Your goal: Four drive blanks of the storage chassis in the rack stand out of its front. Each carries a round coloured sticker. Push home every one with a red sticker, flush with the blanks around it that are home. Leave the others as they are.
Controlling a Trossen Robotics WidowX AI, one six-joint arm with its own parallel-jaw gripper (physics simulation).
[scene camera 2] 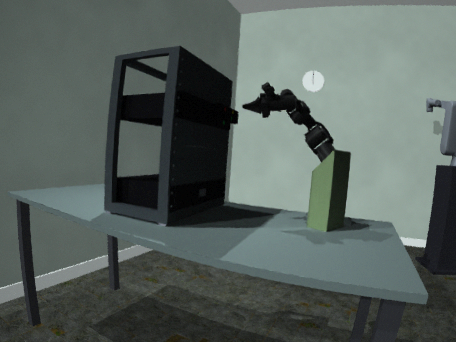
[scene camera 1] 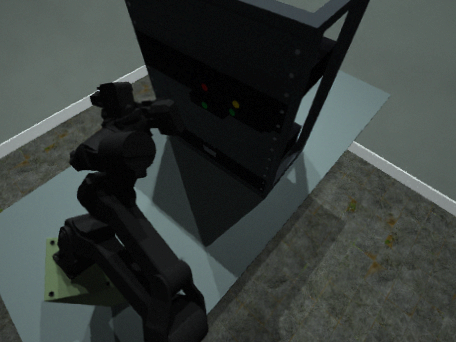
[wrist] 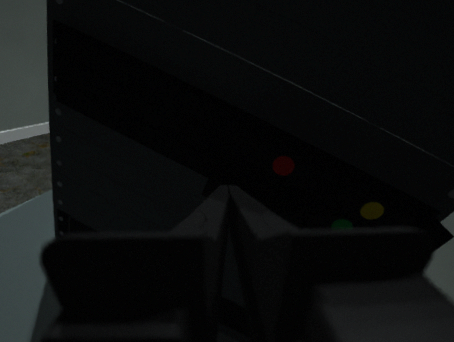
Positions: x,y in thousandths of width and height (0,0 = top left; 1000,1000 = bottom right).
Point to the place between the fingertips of the gripper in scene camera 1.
365,288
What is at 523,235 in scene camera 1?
A rack.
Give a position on a rack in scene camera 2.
At 429,323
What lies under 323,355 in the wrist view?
A rack.
